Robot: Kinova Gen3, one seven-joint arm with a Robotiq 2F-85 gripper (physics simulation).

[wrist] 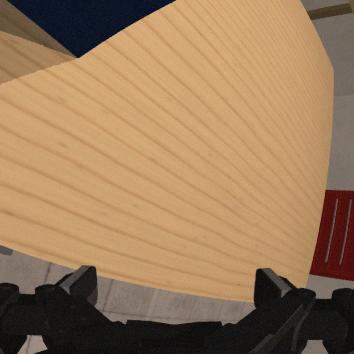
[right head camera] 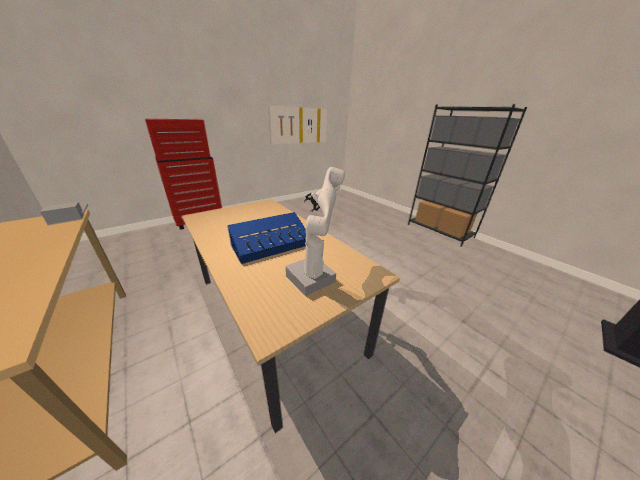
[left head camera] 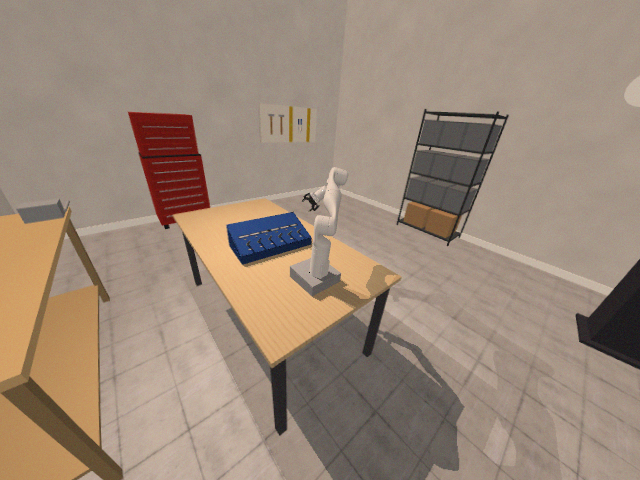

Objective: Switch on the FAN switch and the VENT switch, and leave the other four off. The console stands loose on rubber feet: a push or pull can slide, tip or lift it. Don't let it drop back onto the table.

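Pixels of known places: gripper, between the fingertips: (wrist: 175,286) (right head camera: 307,206) (left head camera: 305,206); arm's base, origin of its link: (right head camera: 312,272) (left head camera: 317,272).
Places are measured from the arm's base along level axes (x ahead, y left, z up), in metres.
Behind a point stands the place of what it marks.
The blue console (left head camera: 262,225) {x 0.557, y -0.027, z 0.069 m} (right head camera: 262,225) {x 0.560, y -0.027, z 0.070 m} (wrist: 95,20) {x 0.553, y -0.312, z 0.001 m} stands on the wooden table (left head camera: 284,320) {x -0.089, y 0.303, z -0.065 m} (right head camera: 279,320) {x -0.106, y 0.293, z -0.065 m} (wrist: 200,150) {x 0.777, y -0.338, z -0.065 m}, its sloped front carrying a row of several small levers. Its labels and lever positions are too small to read, so I cannot tell which are FAN and VENT. In the right head view the arm stands close against the console's right end. In the wrist view a dark blue part of the console shows at the top left. My gripper (left head camera: 307,203) {x 0.612, y -0.484, z 0.090 m} (right head camera: 308,203) {x 0.612, y -0.484, z 0.090 m} (wrist: 175,286) {x 0.612, y -0.484, z 0.090 m} is open and empty, high above and beyond the console's right end, apart from it.
The arm's grey base block (left head camera: 314,279) {x -0.029, y 0.057, z -0.001 m} (right head camera: 310,279) {x -0.037, y 0.048, z -0.001 m} stands on the table in front of the console's right end. A red tool cabinet (left head camera: 175,178) (right head camera: 188,180) (wrist: 335,235) stands behind the table. A wooden workbench (left head camera: 25,258) (right head camera: 36,268) is at the left.
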